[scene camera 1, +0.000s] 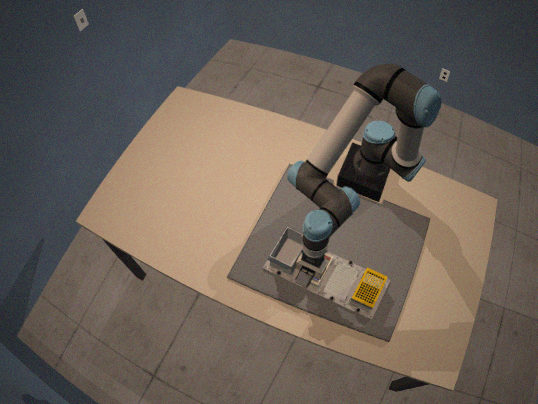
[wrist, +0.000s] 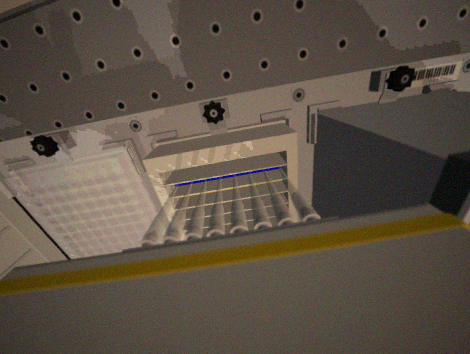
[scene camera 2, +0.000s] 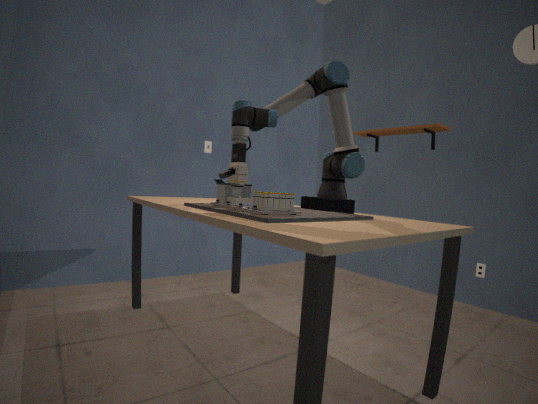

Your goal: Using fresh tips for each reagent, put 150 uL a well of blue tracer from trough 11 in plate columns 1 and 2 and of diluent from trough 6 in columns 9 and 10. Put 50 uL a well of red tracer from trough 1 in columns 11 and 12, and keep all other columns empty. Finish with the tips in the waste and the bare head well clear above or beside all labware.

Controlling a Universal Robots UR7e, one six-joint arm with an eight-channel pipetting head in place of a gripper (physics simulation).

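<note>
My pipetting head (scene camera 1: pixel 311 261) (scene camera 2: pixel 238 175) is low over the reservoir (scene camera 1: pixel 325 270) (wrist: pixel 222 145). In the wrist view a row of clear tips (wrist: pixel 235 210) is mounted on the head. Their lower ends converge at a thin blue line of liquid (wrist: pixel 227 176) in the reservoir; whether they dip into it cannot be told. A yellowish line lies beside the blue one. The clear plate (scene camera 1: pixel 341 280) (wrist: pixel 87 200) stands beside the reservoir; its well contents cannot be read. The yellow tip rack (scene camera 1: pixel 370 288) (scene camera 2: pixel 274 201) stands beyond the plate, with dark and pale columns.
The grey waste bin (scene camera 1: pixel 282 264) (scene camera 2: pixel 221 192) stands on the reservoir's other side, and its dark wall (wrist: pixel 370 170) is close to the tips. Black knobs (wrist: pixel 213 113) (wrist: pixel 45 145) hold the deck plate's edge. The arm's black base (scene camera 1: pixel 363 172) is behind the labware.
</note>
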